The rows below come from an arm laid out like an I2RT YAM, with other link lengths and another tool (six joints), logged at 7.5 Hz.
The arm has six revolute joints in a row. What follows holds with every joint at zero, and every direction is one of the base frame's.
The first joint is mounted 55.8 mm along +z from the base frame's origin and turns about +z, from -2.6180 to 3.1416 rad.
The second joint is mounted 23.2 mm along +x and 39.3 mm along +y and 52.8 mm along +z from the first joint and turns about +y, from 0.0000 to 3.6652 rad.
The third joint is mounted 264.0 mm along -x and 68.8 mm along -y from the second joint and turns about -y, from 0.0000 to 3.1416 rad.
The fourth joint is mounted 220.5 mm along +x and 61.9 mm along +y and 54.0 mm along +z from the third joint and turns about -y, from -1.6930 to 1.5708 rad.
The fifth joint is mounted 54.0 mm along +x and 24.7 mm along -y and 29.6 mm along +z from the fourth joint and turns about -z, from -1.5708 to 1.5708 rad.
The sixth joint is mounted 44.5 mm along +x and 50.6 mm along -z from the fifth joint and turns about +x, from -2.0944 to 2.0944 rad.
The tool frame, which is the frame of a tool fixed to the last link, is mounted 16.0 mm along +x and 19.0 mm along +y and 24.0 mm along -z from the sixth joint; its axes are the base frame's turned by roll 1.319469, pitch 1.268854 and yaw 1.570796 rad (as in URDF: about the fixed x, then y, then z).
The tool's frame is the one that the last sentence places.
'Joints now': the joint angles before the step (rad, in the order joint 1, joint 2, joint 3, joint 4, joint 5, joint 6). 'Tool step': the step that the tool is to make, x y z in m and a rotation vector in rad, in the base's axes. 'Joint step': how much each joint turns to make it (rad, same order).
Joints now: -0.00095 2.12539 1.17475 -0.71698 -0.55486 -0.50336
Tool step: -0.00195 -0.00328 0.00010 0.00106 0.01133 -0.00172
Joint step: -0.01105 0.00001 -0.00457 -0.01256 0.00000 -0.01104
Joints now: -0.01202 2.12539 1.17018 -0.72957 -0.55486 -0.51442
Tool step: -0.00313 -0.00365 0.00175 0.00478 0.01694 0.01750
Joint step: -0.01068 -0.00001 -0.00001 -0.03472 -0.00076 -0.03357
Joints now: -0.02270 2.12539 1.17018 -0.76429 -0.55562 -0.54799
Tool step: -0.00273 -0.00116 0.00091 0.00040 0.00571 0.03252
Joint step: 0.00001 0.00002 -0.00037 -0.02517 0.00496 -0.03776
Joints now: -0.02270 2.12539 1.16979 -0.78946 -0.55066 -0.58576
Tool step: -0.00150 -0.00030 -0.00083 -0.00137 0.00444 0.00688
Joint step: 0.00000 0.00116 -0.00495 -0.00228 0.00267 -0.00764
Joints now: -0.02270 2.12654 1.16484 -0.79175 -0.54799 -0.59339
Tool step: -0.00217 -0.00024 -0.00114 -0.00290 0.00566 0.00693
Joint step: 0.00039 0.00038 -0.00838 -0.00040 0.00419 -0.00686
